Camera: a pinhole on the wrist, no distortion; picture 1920 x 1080 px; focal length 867.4 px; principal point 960.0 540.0 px. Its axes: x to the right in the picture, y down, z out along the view. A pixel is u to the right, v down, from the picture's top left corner.
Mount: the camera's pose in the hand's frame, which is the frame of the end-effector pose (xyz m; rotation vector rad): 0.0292 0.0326 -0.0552 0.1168 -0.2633 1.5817
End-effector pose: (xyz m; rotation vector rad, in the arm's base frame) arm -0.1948 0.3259 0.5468 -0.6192 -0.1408 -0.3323
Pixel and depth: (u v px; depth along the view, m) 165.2 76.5 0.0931
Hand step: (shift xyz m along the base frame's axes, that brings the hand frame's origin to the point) 0.0430 -0.0629 0.0714
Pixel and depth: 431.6 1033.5 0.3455
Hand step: -0.2741 -0.0216 0.2659
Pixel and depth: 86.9 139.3 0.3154
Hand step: 0.0193 -0.1972 0.3779
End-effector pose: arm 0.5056 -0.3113 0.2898 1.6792 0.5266 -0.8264
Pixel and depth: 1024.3 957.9 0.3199
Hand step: -0.1774 -0.2180 0.0722
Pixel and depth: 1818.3 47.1 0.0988
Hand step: 0.1053 -0.0994 0.0043
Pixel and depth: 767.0 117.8 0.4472
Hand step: -0.0775 -0.3307 -0.3111
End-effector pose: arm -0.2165 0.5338 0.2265 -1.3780 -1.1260 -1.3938
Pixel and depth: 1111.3 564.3 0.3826
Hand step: 0.0820 0.3189 -0.0223
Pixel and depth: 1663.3 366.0 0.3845
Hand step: 0.3272 0.3323 0.0640
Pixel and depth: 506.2 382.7 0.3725
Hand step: -0.1793 0.3157 0.0575
